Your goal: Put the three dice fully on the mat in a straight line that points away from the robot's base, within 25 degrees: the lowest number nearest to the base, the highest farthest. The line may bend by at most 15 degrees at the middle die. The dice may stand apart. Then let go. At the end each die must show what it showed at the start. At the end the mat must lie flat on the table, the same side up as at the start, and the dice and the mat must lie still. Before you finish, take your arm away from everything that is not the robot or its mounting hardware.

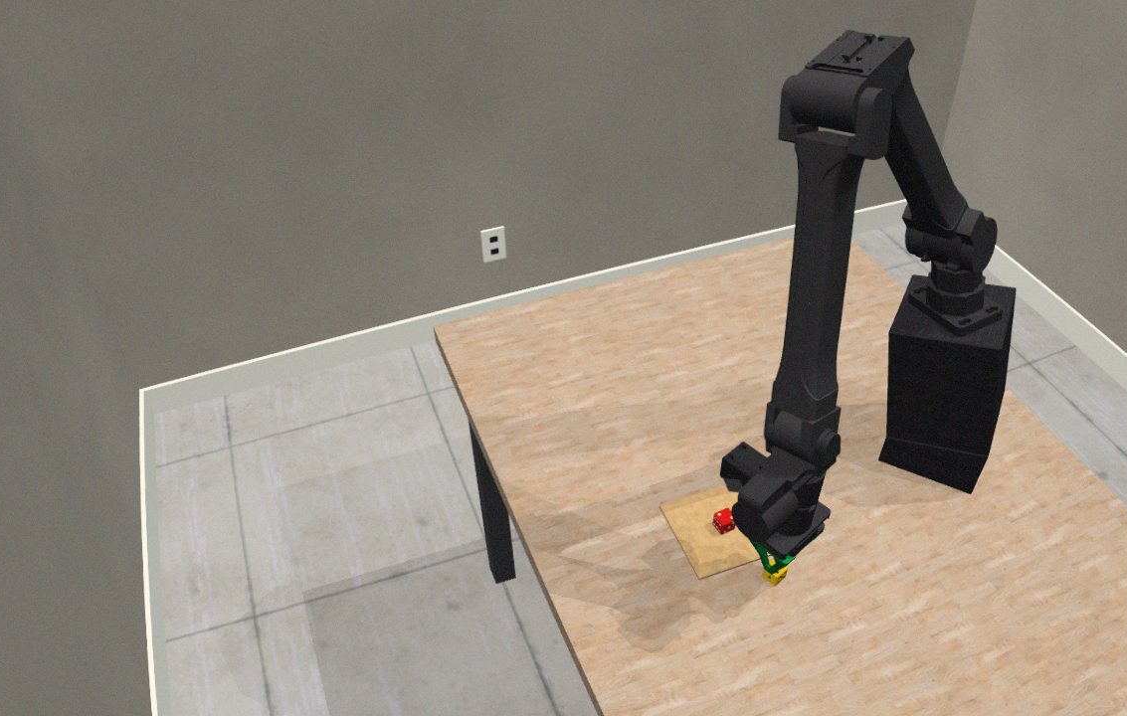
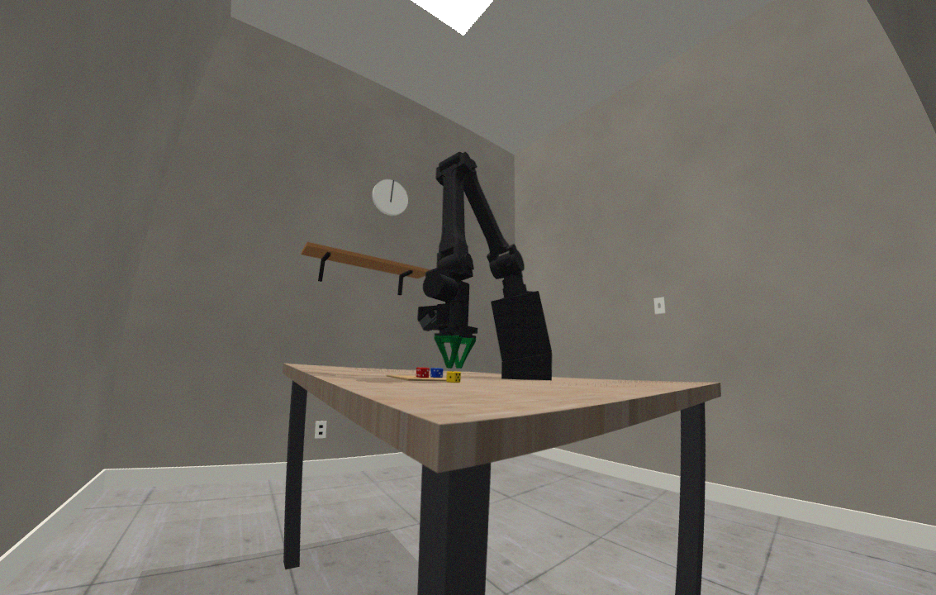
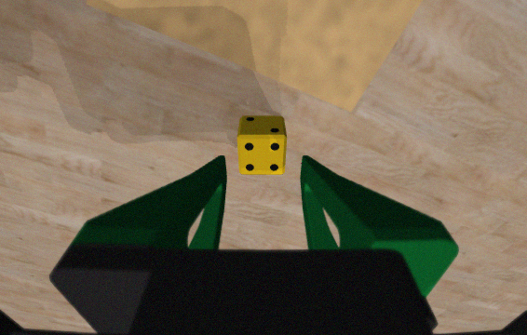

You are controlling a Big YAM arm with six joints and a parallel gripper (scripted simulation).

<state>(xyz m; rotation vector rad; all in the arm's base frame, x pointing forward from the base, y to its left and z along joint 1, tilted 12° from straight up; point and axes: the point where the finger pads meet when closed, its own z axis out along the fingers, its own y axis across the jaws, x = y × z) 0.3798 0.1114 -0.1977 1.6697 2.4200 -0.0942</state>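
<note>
My hand is 3 cm above the yellow die. Round my hand: blue die 11 cm to the right, 3 cm below, 2 cm behind; red die 10 cm to the right, 3 cm below, 3 cm ahead; tan mat 10 cm to the right, 4 cm below, 3 cm ahead.
</note>
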